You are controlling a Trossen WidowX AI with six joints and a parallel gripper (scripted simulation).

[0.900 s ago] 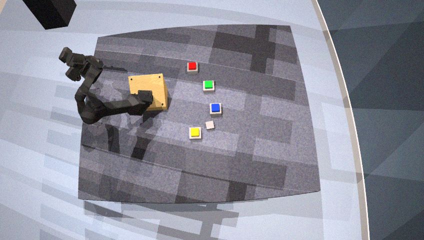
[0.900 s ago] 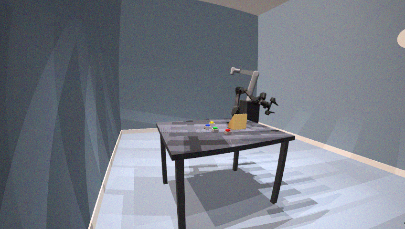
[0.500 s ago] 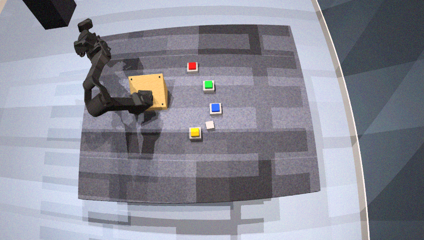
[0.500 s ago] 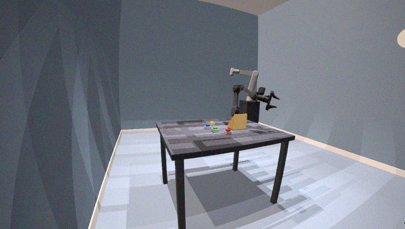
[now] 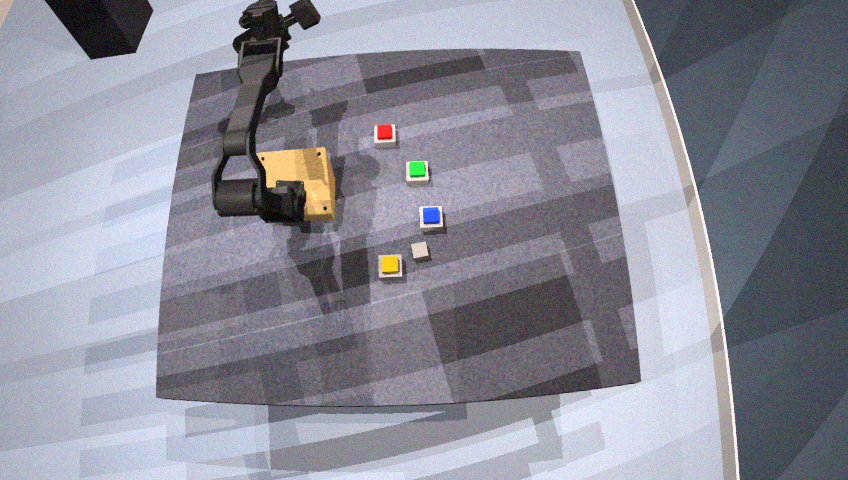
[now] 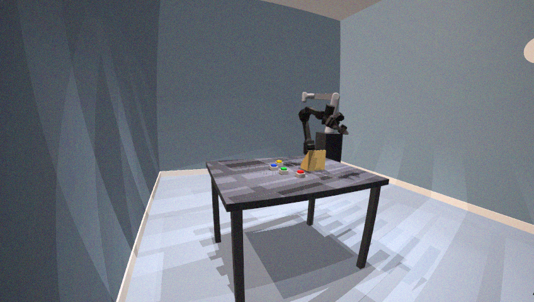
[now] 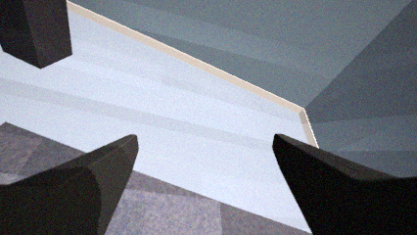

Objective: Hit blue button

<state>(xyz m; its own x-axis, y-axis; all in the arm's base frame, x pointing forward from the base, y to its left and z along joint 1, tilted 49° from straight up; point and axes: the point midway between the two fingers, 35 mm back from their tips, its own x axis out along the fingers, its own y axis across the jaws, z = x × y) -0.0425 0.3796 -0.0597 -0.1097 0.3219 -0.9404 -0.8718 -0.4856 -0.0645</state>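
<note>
Right now the blue button is 35 cm to the right of my gripper tip, 33 cm ahead of it and 28 cm below it. Also, from my gripper tip: red button (28 cm below, 22 cm ahead, 15 cm to the right); yellow button (47 cm to the right, 28 cm below, 25 cm ahead); green button (30 cm ahead, 28 cm below, 24 cm to the right).
</note>
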